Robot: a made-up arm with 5 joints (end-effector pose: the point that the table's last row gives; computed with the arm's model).
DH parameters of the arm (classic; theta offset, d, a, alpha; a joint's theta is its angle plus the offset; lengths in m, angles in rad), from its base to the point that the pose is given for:
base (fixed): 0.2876 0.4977 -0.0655 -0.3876
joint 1: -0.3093 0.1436 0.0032 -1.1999
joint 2: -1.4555 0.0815 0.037 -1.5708
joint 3: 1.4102 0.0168 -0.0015 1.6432
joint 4: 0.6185 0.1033 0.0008 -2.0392
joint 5: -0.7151 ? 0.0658 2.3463
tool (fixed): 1.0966 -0.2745 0 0
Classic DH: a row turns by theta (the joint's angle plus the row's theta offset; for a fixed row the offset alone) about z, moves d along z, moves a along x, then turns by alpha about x.
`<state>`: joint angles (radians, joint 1 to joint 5).
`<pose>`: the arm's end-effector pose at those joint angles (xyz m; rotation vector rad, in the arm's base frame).
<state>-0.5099 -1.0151 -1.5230 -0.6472 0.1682</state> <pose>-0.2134 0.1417 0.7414 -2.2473 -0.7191 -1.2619</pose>
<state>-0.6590 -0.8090 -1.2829 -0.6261 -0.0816</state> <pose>-0.1940 0.1399 0.7967 -2.2428 -0.4039 -1.0548</pose>
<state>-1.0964 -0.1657 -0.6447 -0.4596 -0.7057</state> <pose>-0.1104 -0.0083 0.9064 -1.8562 0.1479 -0.4070</pose>
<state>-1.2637 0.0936 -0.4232 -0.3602 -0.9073</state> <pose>-0.0887 -0.0963 0.8970 -1.6299 0.1558 -0.2184</pose>
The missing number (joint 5, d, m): -0.1065
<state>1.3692 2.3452 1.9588 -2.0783 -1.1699</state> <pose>0.0204 0.0993 0.8048 1.6584 -2.4644 0.5144</pose>
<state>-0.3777 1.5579 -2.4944 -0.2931 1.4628</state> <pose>-0.0025 -0.0352 0.6527 -1.2498 0.5283 0.8908</pose>
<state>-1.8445 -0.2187 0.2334 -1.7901 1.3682</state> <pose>0.0262 -0.0852 0.6817 -0.6779 1.1816 1.8583</pose>
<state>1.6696 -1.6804 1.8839 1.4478 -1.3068</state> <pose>0.0891 -0.1318 0.7259 -1.4414 2.0061 1.3170</pose>
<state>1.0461 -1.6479 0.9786 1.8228 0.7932</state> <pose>-0.2037 0.1666 0.7045 -0.3434 1.6343 -2.1787</pose>
